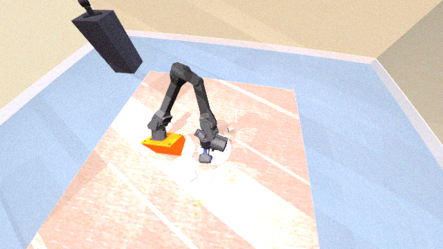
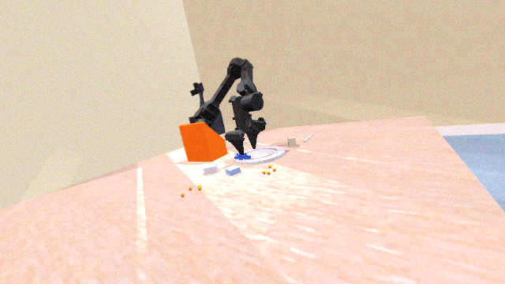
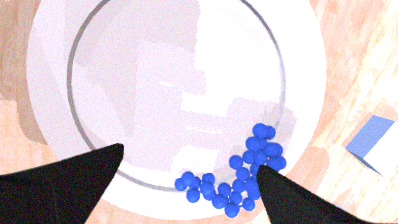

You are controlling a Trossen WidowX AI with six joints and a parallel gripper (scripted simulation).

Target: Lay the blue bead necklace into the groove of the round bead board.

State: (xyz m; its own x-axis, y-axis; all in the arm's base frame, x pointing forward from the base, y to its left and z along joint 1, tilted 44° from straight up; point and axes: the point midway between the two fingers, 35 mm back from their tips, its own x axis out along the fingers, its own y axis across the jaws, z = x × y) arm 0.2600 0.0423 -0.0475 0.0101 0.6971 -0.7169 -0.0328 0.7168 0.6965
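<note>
Right now my gripper tip is 3 cm short of the round white bead board, 2 cm to the right of it and 1 cm above it. The rest, counted from my gripper tip: white block 7 cm behind, 15 cm to the right, 1 cm below; light blue cube 3 cm ahead, 15 cm to the right, 1 cm below; beige cube 12 cm ahead, 16 cm to the left.
</note>
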